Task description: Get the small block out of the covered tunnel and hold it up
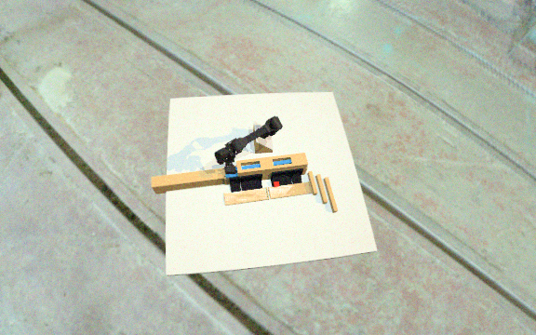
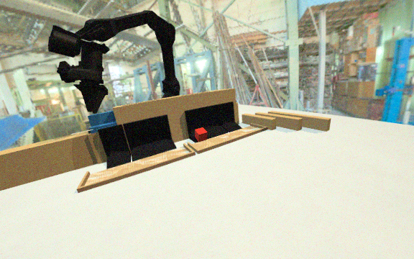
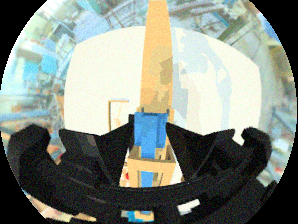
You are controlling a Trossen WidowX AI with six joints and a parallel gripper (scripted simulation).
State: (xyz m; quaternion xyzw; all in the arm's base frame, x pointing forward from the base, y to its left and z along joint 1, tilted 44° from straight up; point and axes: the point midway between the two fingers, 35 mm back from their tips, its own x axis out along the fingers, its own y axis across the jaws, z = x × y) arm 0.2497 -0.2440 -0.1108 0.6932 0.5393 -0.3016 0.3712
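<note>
My gripper tip is now 8 cm short of the small red block, 31 cm to the right of it and 13 cm above it. From my gripper tip the other things lie so: wooden tunnel (2 cm ahead, 4 cm to the left, 8 cm below).
</note>
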